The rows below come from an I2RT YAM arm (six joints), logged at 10 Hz.
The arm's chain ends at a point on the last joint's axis. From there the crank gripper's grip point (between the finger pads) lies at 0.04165 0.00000 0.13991 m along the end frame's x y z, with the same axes.
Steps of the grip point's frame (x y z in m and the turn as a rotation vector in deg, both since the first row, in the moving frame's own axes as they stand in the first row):
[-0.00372, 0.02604, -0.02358, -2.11, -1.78, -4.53]
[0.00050, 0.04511, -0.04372, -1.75, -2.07, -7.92]
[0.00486, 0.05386, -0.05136, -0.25, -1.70, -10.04]
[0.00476, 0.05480, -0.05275, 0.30, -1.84, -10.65]
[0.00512, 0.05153, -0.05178, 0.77, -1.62, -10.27]
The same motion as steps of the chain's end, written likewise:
[0.00057, 0.02399, -0.02477, -2.11, -1.78, -4.53]
[0.00567, 0.04622, -0.04515, -1.75, -2.07, -7.92]
[0.00959, 0.06015, -0.05254, -0.25, -1.70, -10.04]
[0.01003, 0.06281, -0.05399, 0.30, -1.84, -10.65]
[0.00991, 0.06048, -0.05283, 0.77, -1.62, -10.27]

